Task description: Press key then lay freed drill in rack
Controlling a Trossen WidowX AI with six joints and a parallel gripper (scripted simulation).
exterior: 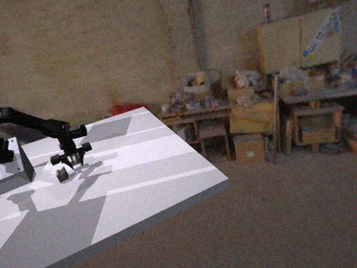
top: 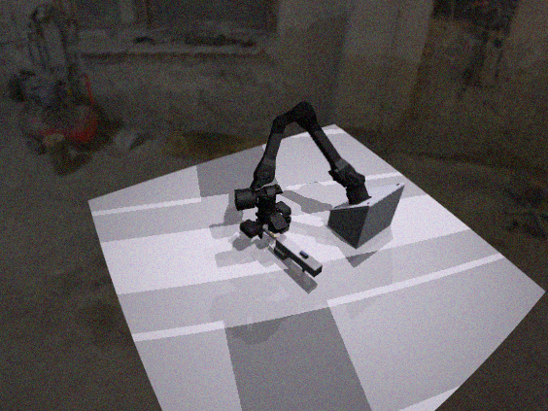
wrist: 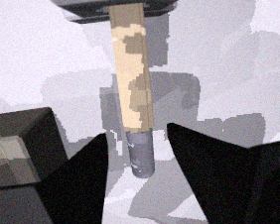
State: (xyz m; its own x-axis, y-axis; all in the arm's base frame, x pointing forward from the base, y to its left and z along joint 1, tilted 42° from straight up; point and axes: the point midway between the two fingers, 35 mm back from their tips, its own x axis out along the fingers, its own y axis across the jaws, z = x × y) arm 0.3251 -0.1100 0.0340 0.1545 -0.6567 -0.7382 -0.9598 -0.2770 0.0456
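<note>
The drill lies 1 cm behind my gripper tip, 5 cm to the left of it and 3 cm above it. From my gripper tip the other things lie so: grey housing (4 cm behind, 15 cm to the left, 3 cm above); blue key (4 cm behind, 18 cm to the left, 4 cm above); rack (7 cm behind, 3 cm to the right, 1 cm above).
</note>
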